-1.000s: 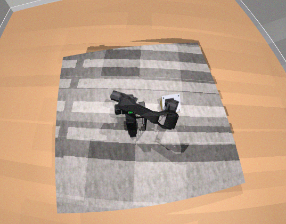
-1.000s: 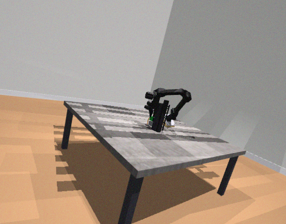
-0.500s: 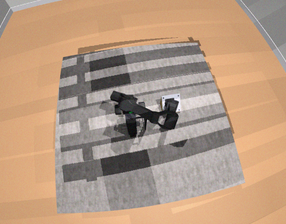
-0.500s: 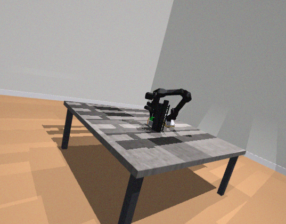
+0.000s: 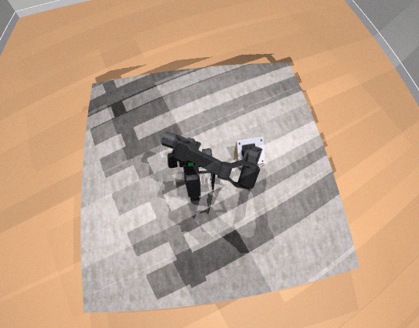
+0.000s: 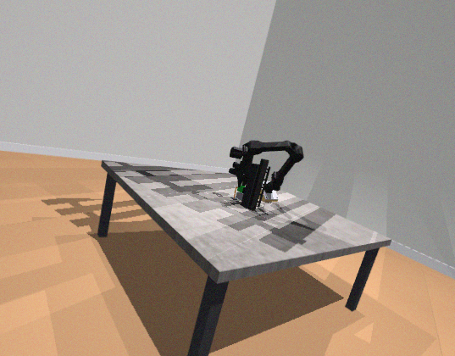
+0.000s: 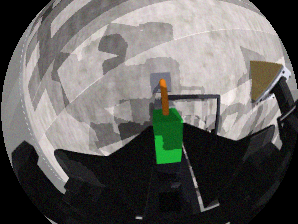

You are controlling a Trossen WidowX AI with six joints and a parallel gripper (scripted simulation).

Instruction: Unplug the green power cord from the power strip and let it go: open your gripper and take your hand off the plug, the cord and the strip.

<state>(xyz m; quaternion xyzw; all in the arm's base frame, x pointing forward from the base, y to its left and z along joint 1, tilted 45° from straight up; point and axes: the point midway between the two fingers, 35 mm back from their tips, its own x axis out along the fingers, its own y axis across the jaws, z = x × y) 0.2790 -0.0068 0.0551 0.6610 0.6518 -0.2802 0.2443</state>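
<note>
Right now my gripper tip is 30 mm to the right of the green plug. Also, from my gripper tip: black strip: 130 mm to the left, 60 mm above, 10 mm ahead.
</note>
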